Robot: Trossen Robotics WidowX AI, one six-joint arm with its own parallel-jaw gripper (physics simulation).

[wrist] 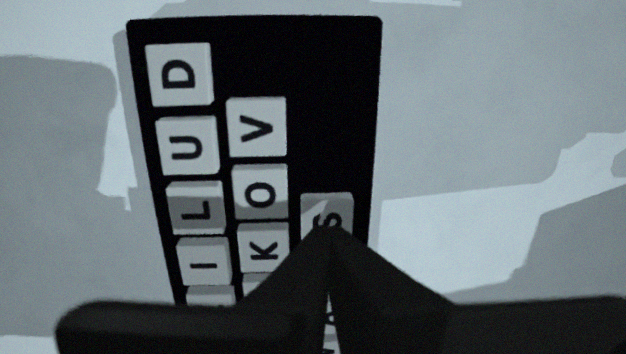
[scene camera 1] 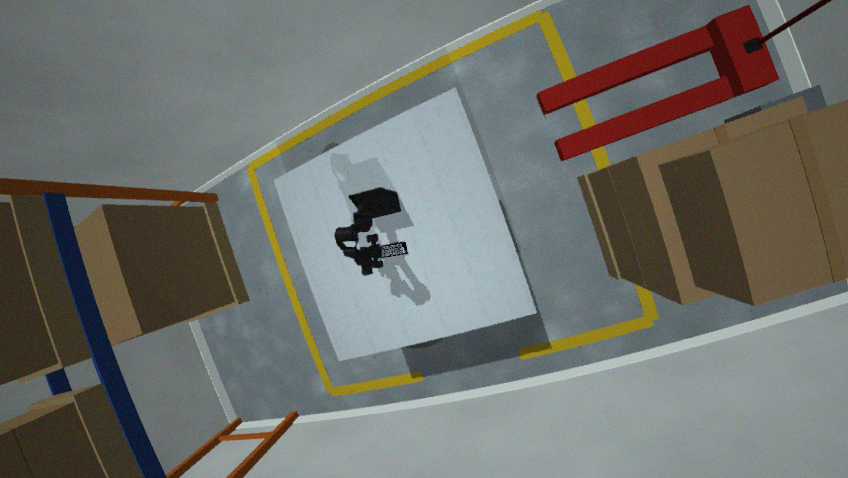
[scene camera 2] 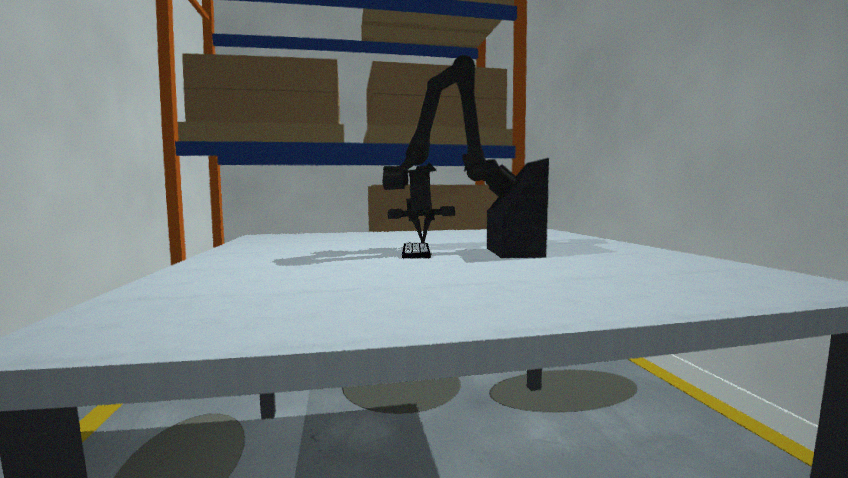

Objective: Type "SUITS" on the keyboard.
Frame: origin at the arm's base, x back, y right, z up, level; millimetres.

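Seen in the pictures: gripper, fingertip midpoint: (wrist: 326, 239) (scene camera 1: 381, 248) (scene camera 2: 423, 243); arm's base at its link origin: (scene camera 1: 364, 206) (scene camera 2: 510, 187).
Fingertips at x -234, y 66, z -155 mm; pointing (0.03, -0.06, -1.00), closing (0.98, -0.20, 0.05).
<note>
Pixels of each thing's top centre, then the offset from my fingertips to it. Level surfaces: height alone.
- black keyboard at its top centre: (wrist: 269, 331) (scene camera 2: 416, 245) (scene camera 1: 388, 250) dz -2, dx -27, dy -37 mm
- D key at its top centre: (wrist: 177, 75) dz -2, dx -31, dy +57 mm
- U key at its top centre: (wrist: 186, 148) dz -2, dx -34, dy +37 mm
- L key at its top centre: (wrist: 195, 211) dz -2, dx -38, dy +17 mm
- I key at its top centre: (wrist: 203, 266) dz -2, dx -42, dy -3 mm
- V key at its top centre: (wrist: 256, 129) dz -2, dx -13, dy +39 mm
- O key at its top centre: (wrist: 260, 195) dz -2, dx -17, dy +19 mm
- K key at its top centre: (wrist: 264, 252) dz -2, dx -21, dy -2 mm
- S key at its top centre: (wrist: 327, 222) dz -2, dx +1, dy +5 mm
- white table at its surface level: dz -20 mm
A black keyboard (scene camera 1: 404, 254) (scene camera 2: 416, 256) (wrist: 330, 60) with white letter keys lies on the table. In the wrist view the D key (wrist: 179, 75), U key (wrist: 187, 146), L key (wrist: 196, 209) and I key (wrist: 204, 262) form the left row. The V key (wrist: 256, 128), O key (wrist: 260, 192) and K key (wrist: 263, 250) form the middle row. The S key (wrist: 327, 207) tops the right row. My gripper (scene camera 2: 422, 241) (wrist: 326, 239) is shut and empty. Its tips cover the lower part of the S key, at or just above it. No T key can be made out; the fingers hide the lower keys.
The white table (scene camera 1: 469, 249) (scene camera 2: 415, 308) carries the black arm base (scene camera 1: 380, 202) (scene camera 2: 519, 213) beside the keyboard. Around the table are a red pallet jack (scene camera 1: 647, 115), cardboard boxes (scene camera 1: 766, 219) (scene camera 2: 261, 89) and a rack with orange posts (scene camera 2: 169, 130) and blue beams.
</note>
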